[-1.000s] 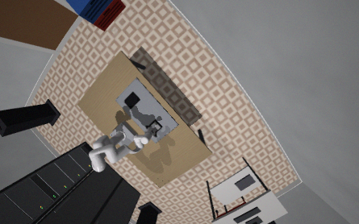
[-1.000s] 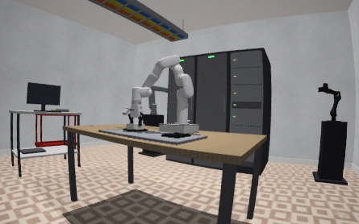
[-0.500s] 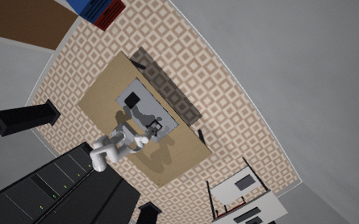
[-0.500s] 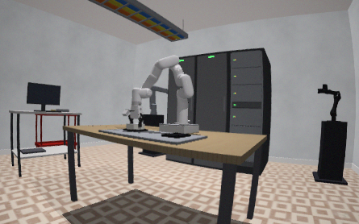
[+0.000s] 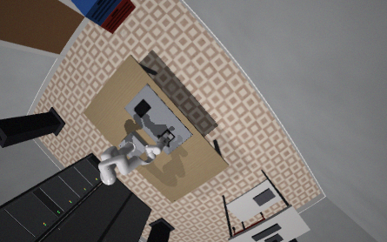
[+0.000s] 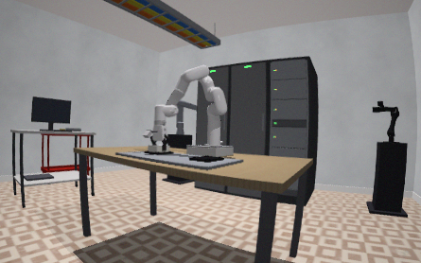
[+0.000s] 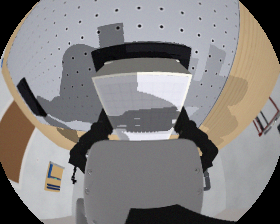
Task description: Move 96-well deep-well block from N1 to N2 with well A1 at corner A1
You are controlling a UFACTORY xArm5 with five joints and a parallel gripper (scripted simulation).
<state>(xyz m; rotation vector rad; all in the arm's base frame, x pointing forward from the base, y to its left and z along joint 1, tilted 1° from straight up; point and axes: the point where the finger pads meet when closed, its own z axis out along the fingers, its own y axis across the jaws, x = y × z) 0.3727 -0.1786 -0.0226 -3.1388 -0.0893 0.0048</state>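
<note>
Right now the deep-well block is right at my hand.
</note>
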